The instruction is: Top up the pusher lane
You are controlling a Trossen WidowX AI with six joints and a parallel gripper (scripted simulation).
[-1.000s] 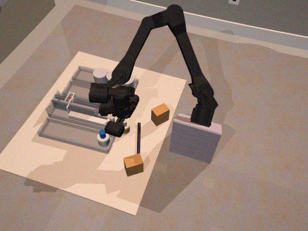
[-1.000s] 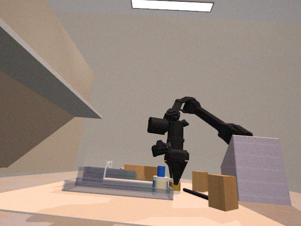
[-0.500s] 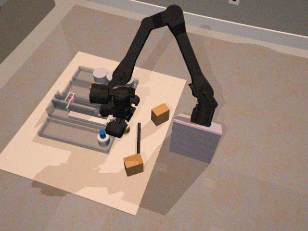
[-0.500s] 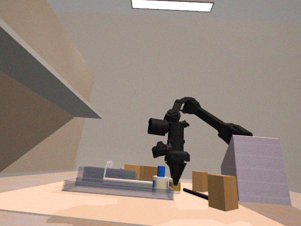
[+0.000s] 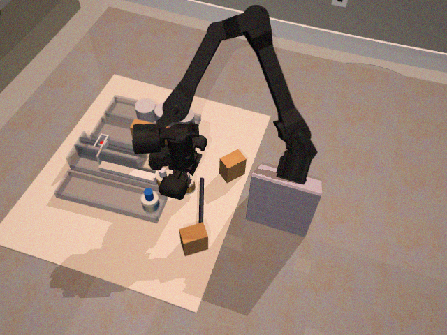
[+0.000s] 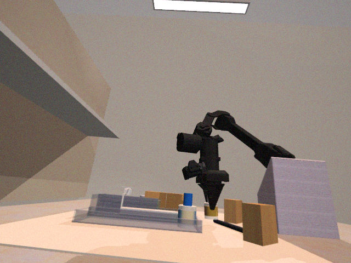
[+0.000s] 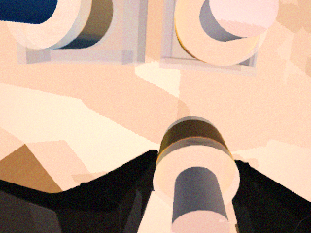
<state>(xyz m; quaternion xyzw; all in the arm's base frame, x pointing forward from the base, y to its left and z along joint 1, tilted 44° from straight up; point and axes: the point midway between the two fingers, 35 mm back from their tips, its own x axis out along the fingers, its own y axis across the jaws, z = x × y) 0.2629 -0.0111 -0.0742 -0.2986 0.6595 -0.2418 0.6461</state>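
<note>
My gripper tip is 8 cm to the right of the blue-lidded jar and 7 cm short of it. The rest, counted from my gripper tip: black rod: 5 cm behind, 4 cm below, 1 cm to the left.
</note>
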